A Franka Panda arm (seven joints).
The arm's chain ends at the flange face. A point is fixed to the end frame.
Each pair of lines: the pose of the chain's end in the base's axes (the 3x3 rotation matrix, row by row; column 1 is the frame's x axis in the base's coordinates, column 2 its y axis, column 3 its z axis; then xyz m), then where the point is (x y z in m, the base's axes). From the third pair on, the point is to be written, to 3 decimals.
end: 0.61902, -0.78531, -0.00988; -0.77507, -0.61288, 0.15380; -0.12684, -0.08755, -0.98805; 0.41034, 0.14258, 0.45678
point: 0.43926 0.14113 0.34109
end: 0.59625, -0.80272, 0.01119; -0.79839, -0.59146, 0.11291; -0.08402, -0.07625, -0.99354; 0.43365, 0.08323, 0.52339
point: 0.46441 0.07609 0.40839
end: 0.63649, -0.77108, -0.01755; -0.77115, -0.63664, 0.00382; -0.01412, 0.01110, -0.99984; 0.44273, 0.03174, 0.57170
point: 0.471 0.014 0.457
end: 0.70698, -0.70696, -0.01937; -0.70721, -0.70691, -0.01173; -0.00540, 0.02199, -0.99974; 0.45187, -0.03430, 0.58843
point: 0.482 -0.051 0.474
